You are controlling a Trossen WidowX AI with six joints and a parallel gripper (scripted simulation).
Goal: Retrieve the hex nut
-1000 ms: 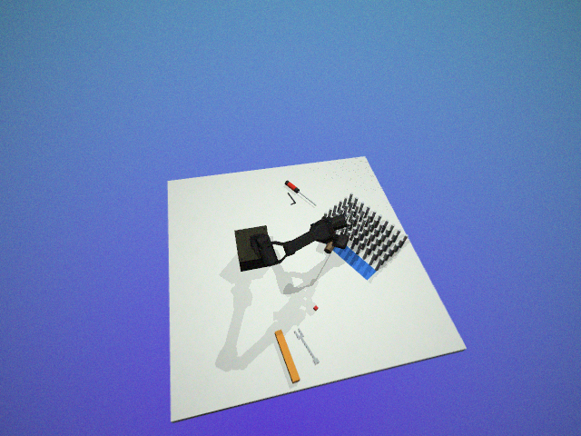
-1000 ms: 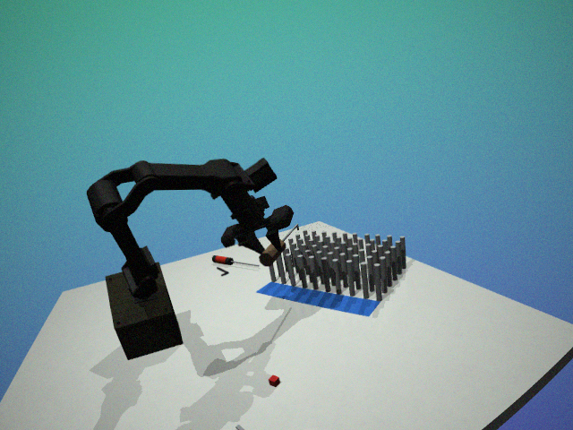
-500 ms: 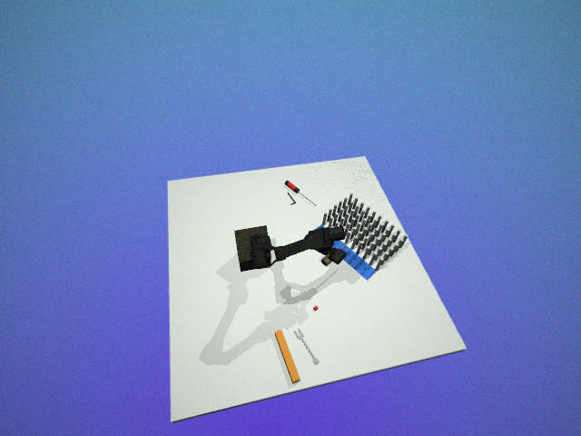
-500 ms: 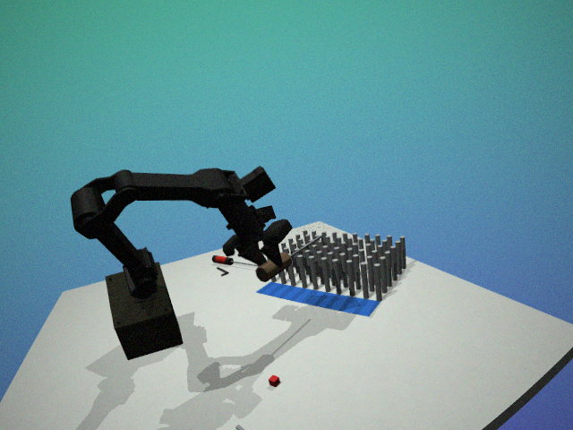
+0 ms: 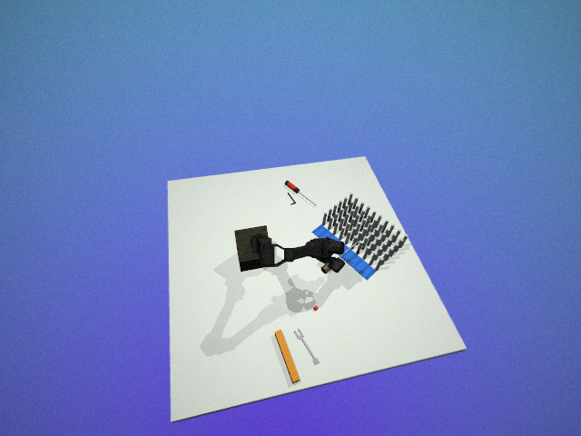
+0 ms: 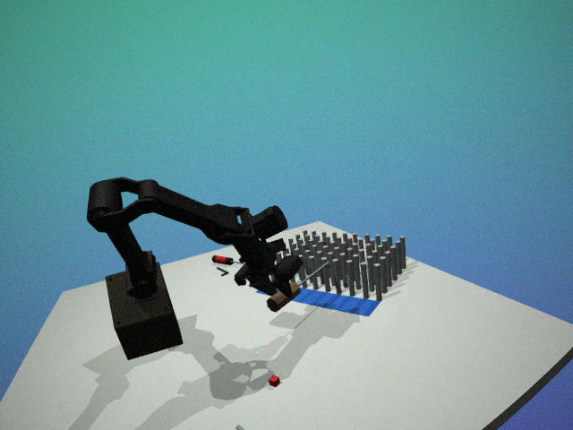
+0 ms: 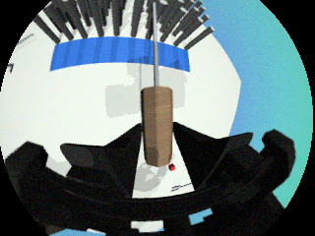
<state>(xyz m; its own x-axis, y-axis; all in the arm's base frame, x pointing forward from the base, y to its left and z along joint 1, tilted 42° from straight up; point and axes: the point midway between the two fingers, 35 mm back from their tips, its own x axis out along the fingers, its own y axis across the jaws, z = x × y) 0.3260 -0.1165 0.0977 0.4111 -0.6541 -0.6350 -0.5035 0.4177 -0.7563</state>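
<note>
Now: gripper tip 130 mm to the right of the blue taped strip, 120 mm short of it and 100 mm above it. The rest, counted from my gripper tip: grey rod tool: 90 mm ahead, 60 mm to the left; then grey wrench: 330 mm to the right, 180 mm behind, 100 mm below; then small red cube: 160 mm to the right, 100 mm below, 100 mm behind.
</note>
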